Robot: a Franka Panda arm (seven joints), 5 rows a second.
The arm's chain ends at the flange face. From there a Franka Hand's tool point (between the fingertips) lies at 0.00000 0.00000 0.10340 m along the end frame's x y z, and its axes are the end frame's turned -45 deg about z.
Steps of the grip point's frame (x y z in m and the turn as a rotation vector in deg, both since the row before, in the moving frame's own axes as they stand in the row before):
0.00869, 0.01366, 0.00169, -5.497, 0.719, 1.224
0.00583, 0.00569, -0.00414, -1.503, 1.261, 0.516
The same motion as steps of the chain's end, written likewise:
0.00795, -0.00266, 0.00217, -3.379, 4.395, 1.224
0.00462, -0.00042, -0.00408, -0.171, 1.954, 0.516

